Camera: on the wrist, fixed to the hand. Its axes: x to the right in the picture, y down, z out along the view.
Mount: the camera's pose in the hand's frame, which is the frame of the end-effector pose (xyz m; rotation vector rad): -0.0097 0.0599 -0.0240 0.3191 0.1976 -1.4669
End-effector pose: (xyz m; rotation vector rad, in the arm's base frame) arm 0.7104 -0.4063 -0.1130 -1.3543 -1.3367 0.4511
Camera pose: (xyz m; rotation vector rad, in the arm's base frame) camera 0.7543 -0.4089 -0.1612 0.0530 -1.6162 -0.4563
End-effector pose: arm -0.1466 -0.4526 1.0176 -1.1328 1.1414 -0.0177
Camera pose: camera -0.1989 -0.4351 0.9826 -1.4529 0.2272 -1.4029
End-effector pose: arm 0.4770 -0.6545 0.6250 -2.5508 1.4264 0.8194
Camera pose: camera 0.4337 -0.6885 0.6601 -2.4949 -0.4611 0.0463
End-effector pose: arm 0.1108 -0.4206 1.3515 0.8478 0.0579 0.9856
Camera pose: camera 0.0530 -0.3974 1.3710 0.7292 0.8927 -0.3498
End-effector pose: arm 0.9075 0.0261 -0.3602 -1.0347 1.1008 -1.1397
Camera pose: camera 0.8923 0.0421 -0.4216 -1.4826 0.0863 -2.4876
